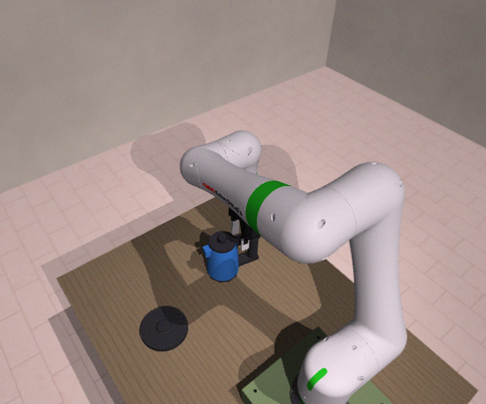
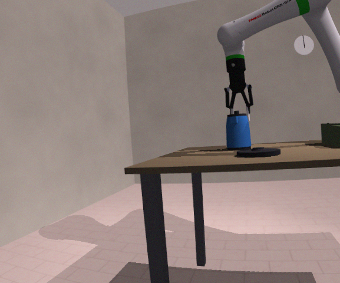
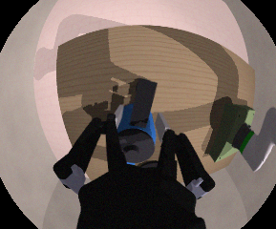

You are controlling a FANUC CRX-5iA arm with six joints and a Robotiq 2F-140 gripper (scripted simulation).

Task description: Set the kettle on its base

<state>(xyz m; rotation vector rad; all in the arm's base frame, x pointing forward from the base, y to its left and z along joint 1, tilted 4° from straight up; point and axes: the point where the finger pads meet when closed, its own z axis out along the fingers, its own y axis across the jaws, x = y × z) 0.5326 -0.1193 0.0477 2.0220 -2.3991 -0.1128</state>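
My hand is 1 cm short of the blue kettle, 3 cm to the right of it and 7 cm above it. From my hand the other things lie so: round black base 8 cm behind, 35 cm to the left, 14 cm below.
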